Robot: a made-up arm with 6 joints.
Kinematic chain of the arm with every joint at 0, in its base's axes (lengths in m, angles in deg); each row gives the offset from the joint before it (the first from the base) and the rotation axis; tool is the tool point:
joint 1: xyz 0 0 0.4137 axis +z
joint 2: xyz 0 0 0 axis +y
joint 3: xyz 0 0 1.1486 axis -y
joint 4: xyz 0 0 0 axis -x
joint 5: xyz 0.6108 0 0 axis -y
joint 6: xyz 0 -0.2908 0 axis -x
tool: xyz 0 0 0
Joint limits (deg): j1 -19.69..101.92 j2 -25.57..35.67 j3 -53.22..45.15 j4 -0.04..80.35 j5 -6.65..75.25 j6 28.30..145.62
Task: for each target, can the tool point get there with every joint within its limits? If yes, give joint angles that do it. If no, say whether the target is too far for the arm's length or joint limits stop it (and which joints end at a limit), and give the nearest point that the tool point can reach.
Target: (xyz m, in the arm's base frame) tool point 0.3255 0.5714 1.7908
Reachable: yes | joints 85.72 1.16 16.34 14.19 56.43 122.51
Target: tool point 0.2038 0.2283 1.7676
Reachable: yes | joints 75.98 -17.15 -16.88 60.67 21.92 126.58
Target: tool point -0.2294 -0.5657 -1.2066
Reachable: no: joint limits stop it (at a limit: joint 1, joint 2, joint 3, joint 4) | nearest point 0.5436 -0.5034 0.7361 | short by 2.092 m
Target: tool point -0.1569 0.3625 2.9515
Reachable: no: too far | nearest point -0.0083 0.2754 2.1914 | short by 0.779 m
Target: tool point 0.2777 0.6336 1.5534
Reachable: yes | joints 73.51 0.77 -24.43 72.71 35.31 40.99
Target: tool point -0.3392 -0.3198 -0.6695
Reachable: no: joint limits stop it (at a limit: joint 1, joint 2, joint 3, joint 4) | nearest point 0.5436 -0.5034 0.7361 | short by 1.670 m
